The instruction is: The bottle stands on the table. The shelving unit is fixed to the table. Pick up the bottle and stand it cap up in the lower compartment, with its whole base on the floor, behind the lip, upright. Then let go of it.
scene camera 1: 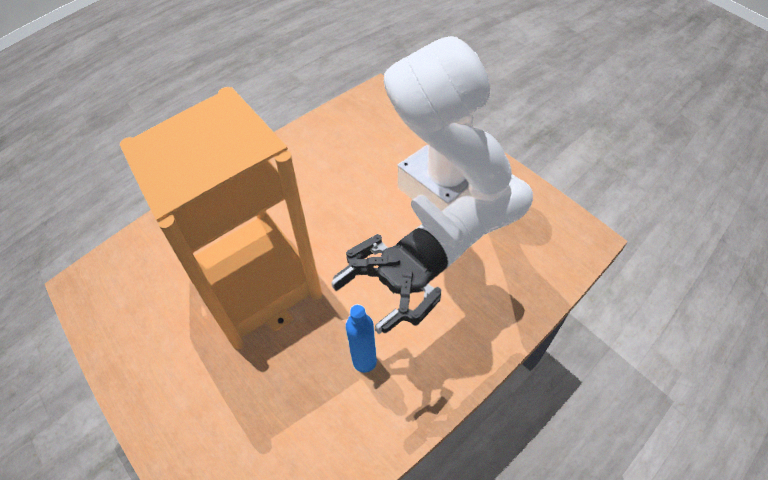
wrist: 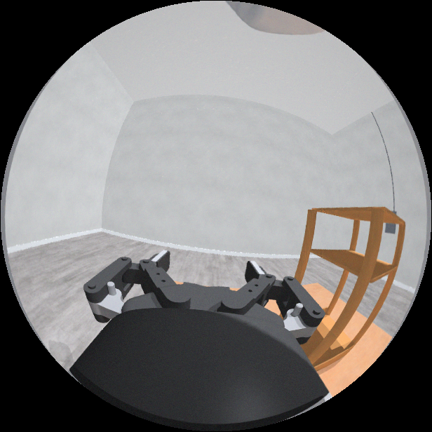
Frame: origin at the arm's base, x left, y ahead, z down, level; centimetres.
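Where they show: gripper, fingertip midpoint: [scene camera 1: 354, 308]; arm's base, origin of the base link: [scene camera 1: 446, 172].
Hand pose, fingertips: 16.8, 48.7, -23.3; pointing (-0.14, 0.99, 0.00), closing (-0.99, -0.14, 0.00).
Each offset is from my fingertips to the top centre of the thing, as dx, dy, dz. "spot": to the spot under its first point. Level surfaces: height alone.
A blue bottle @(-3.6, -3.8, +10.6) [scene camera 1: 361, 342] stands upright, cap up, on the table, to the right of the shelving unit in the scene view. It does not show in the wrist view. My gripper [scene camera 1: 355, 305] [wrist: 207, 264] is open and empty. In the scene view its fingertips appear just above and behind the bottle's cap; how high they are above the table is hard to tell. The orange wooden shelving unit @(spot: -32.7, -1.2, -9.9) [scene camera 1: 201, 152] [wrist: 367, 260] stands upright at the left in the scene view and at the right in the wrist view. Its lower compartment shows partly between the posts.
The table @(dz +31.6) [scene camera 1: 339, 130] [wrist: 350, 372] carries the arm's base [scene camera 1: 430, 175] behind the gripper. A sloping orange block @(spot: -39.9, -3.4, +26.0) [scene camera 1: 237, 251] shows inside the shelving unit. A small black dot @(spot: -22.7, +0.8, +30.8) [scene camera 1: 280, 320] shows at the foot of the unit's front. The unit's nearest post is left of the gripper.
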